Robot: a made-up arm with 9 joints. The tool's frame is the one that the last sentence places. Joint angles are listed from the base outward.
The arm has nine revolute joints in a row. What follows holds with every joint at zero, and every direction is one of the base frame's. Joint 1 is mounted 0.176 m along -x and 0.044 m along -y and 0.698 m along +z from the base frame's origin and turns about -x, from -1.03 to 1.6 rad. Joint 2 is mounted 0.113 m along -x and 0.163 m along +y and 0.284 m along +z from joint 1 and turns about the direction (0, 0.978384, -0.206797), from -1.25 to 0.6 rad. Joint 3 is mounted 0.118 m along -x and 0.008 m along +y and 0.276 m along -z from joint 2 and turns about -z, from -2.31 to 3.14 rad. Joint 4 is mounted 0.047 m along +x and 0.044 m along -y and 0.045 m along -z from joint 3 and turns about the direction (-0.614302, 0.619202, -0.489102), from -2.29 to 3.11 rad. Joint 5 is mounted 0.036 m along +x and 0.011 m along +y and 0.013 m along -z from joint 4 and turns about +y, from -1.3 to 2.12 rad. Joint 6 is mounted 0.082 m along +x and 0.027 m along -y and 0.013 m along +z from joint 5 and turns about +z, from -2.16 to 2.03 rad. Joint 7 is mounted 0.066 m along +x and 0.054 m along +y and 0.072 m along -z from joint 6 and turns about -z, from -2.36 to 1.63 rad. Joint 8 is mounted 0.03 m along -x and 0.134 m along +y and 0.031 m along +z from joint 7 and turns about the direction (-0.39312, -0.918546, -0.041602), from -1.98 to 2.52 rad. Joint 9 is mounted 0.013 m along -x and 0.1 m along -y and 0.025 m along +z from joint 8 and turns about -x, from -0.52 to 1.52 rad. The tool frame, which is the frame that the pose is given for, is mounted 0.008 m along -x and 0.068 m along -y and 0.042 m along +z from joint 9; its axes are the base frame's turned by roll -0.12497, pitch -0.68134 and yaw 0.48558 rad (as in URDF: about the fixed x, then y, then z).
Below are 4 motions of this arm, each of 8 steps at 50 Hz.
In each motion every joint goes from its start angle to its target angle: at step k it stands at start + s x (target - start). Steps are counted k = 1, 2, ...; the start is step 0. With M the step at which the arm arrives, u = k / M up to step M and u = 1 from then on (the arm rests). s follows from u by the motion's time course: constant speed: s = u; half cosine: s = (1 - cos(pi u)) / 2; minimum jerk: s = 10 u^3 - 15 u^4 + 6 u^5.
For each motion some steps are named. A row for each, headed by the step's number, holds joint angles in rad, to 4 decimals.
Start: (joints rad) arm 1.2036 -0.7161 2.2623 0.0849 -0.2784 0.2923 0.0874 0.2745 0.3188
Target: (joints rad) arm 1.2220 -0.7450 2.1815 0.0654 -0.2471 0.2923 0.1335 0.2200 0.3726
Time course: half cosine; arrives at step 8
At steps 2, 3, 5, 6, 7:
2: 1.2063 -0.7203 2.2505 0.0820 -0.2738 0.2923 0.0942 0.2665 0.3267
3: 1.2093 -0.7250 2.2374 0.0789 -0.2687 0.2923 0.1016 0.2577 0.3354
5: 1.2163 -0.7361 2.2064 0.0714 -0.2568 0.2923 0.1193 0.2368 0.3560
6: 1.2193 -0.7408 2.1933 0.0683 -0.2517 0.2923 0.1267 0.2280 0.3647
7: 1.2213 -0.7439 2.1846 0.0661 -0.2483 0.2923 0.1317 0.2221 0.3706

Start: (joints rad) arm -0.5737 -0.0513 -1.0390 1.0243 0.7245 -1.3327 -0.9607 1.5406 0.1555
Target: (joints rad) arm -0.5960 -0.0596 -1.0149 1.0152 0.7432 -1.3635 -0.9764 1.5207 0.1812
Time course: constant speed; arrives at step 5
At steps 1, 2, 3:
1: -0.5782 -0.0530 -1.0342 1.0225 0.7282 -1.3389 -0.9638 1.5366 0.1606
2: -0.5826 -0.0546 -1.0294 1.0207 0.7320 -1.3450 -0.9670 1.5326 0.1658
3: -0.5871 -0.0563 -1.0245 1.0188 0.7357 -1.3512 -0.9701 1.5287 0.1709

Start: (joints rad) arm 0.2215 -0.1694 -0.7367 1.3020 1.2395 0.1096 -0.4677 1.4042 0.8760
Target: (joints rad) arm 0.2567 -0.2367 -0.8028 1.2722 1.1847 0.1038 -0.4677 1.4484 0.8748
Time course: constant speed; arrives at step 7
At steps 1, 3, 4, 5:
1: 0.2265 -0.1790 -0.7461 1.2977 1.2317 0.1088 -0.4677 1.4105 0.8758
3: 0.2366 -0.1982 -0.7650 1.2892 1.2160 0.1071 -0.4677 1.4231 0.8755
4: 0.2416 -0.2079 -0.7745 1.2850 1.2082 0.1063 -0.4677 1.4295 0.8753
5: 0.2466 -0.2175 -0.7839 1.2807 1.2004 0.1055 -0.4677 1.4358 0.8751

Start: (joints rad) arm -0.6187 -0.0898 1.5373 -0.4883 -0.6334 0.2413 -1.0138 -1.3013 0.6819
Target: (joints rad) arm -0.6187 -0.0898 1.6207 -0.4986 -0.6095 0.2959 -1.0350 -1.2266 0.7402
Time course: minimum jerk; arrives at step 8
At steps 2, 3, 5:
2: -0.6187 -0.0898 1.5459 -0.4894 -0.6309 0.2470 -1.0160 -1.2936 0.6879
3: -0.6187 -0.0898 1.5603 -0.4911 -0.6268 0.2563 -1.0196 -1.2807 0.6979
5: -0.6187 -0.0898 1.5977 -0.4958 -0.6161 0.2809 -1.0292 -1.2472 0.7242

